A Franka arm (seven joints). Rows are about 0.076 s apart.
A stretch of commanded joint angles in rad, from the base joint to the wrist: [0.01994 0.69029 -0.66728 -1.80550 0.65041 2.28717 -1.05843]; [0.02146 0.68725 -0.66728 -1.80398 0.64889 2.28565 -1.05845]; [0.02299 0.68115 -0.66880 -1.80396 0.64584 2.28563 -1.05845]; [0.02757 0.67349 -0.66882 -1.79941 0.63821 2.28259 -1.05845]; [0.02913 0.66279 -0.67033 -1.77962 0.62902 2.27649 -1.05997]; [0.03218 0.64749 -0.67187 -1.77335 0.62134 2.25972 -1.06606]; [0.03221 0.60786 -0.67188 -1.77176 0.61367 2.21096 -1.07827]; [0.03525 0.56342 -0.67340 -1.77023 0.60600 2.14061 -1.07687]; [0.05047 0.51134 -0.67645 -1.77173 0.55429 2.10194 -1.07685]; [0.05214 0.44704 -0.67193 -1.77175 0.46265 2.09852 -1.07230]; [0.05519 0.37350 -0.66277 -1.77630 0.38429 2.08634 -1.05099]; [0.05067 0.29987 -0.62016 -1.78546 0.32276 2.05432 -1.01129]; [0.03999 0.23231 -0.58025 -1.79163 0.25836 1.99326 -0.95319]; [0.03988 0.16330 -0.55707 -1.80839 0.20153 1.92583 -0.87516]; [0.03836 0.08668 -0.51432 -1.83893 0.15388 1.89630 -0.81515]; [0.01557 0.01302 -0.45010 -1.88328 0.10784 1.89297 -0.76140]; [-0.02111 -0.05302 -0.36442 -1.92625 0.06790 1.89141 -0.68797]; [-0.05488 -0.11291 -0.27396 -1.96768 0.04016 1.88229 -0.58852]
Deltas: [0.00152 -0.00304 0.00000 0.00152 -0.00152 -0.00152 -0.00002]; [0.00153 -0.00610 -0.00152 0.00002 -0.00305 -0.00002 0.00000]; [0.00458 -0.00766 -0.00002 0.00455 -0.00763 -0.00304 0.00000]; [0.00156 -0.01070 -0.00151 0.01979 -0.00919 -0.00610 -0.00152]; [0.00305 -0.01530 -0.00154 0.00627 -0.00768 -0.01677 -0.00609]; [0.00003 -0.03963 -0.00001 0.00159 -0.00767 -0.04876 -0.01221]; [0.00304 -0.04444 -0.00152 0.00153 -0.00767 -0.07035 0.00140]; [0.01522 -0.05208 -0.00305 -0.00150 -0.05171 -0.03867 0.00002]; [0.00167 -0.06430 0.00452 -0.00002 -0.09164 -0.00342 0.00455]; [0.00305 -0.07354 0.00916 -0.00455 -0.07836 -0.01218 0.02131]; [-0.00452 -0.07363 0.04261 -0.00916 -0.06153 -0.03202 0.03970]; [-0.01068 -0.06756 0.03991 -0.00617 -0.06440 -0.06106 0.05810]; [-0.00011 -0.06901 0.02318 -0.01676 -0.05683 -0.06743 0.07803]; [-0.00152 -0.07662 0.04275 -0.03054 -0.04765 -0.02953 0.06001]; [-0.02279 -0.07366 0.06422 -0.04435 -0.04604 -0.00333 0.05375]; [-0.03668 -0.06604 0.08568 -0.04297 -0.03994 -0.00156 0.07343]; [-0.03377 -0.05989 0.09046 -0.04143 -0.02774 -0.00912 0.09945]
